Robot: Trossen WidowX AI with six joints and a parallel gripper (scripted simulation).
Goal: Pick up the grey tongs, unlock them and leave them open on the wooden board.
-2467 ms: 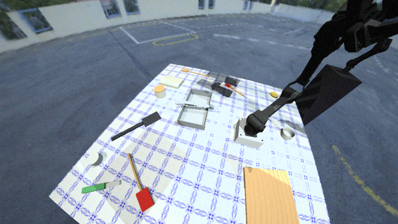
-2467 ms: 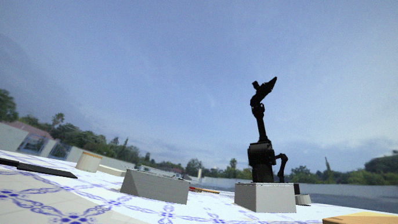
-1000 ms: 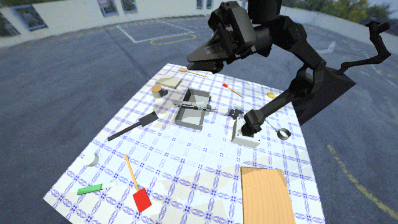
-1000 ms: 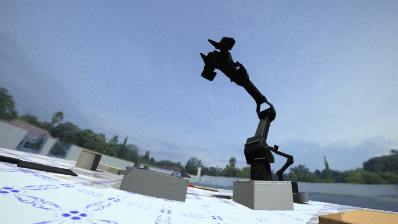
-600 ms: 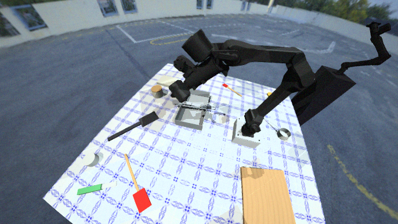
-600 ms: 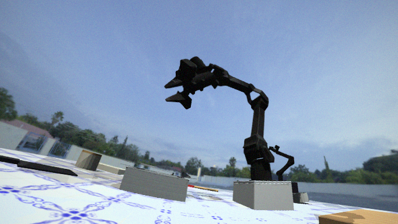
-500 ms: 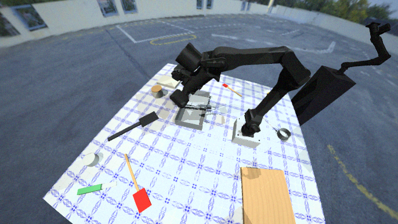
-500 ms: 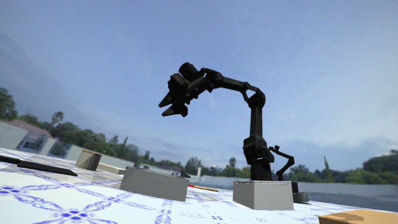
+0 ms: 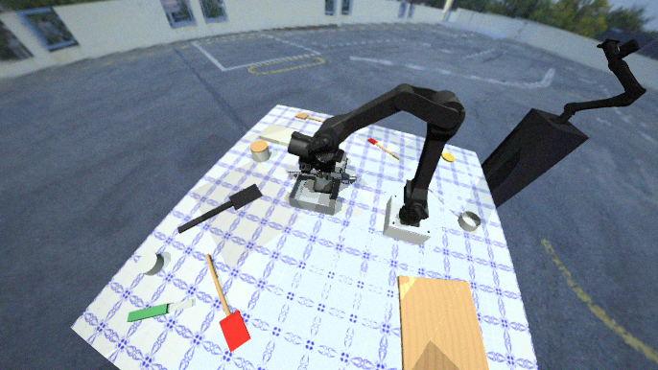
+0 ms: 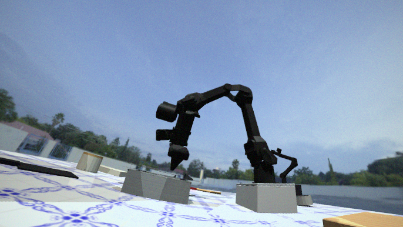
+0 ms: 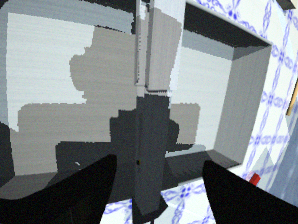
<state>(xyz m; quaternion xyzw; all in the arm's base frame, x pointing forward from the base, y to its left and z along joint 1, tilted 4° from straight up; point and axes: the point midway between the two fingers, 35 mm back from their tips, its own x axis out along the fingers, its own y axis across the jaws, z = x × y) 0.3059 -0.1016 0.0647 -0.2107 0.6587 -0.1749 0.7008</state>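
My gripper tip is now 70 mm above the grey roasting tin, 30 mm short of it and 20 mm to the left of it. Also, from my gripper tip: cream block (310 mm ahead, 270 mm to the right, 80 mm below); black spatula (350 mm ahead, 190 mm to the left, 90 mm below); cork-topped jar (340 mm ahead, 100 mm to the right, 60 mm below).
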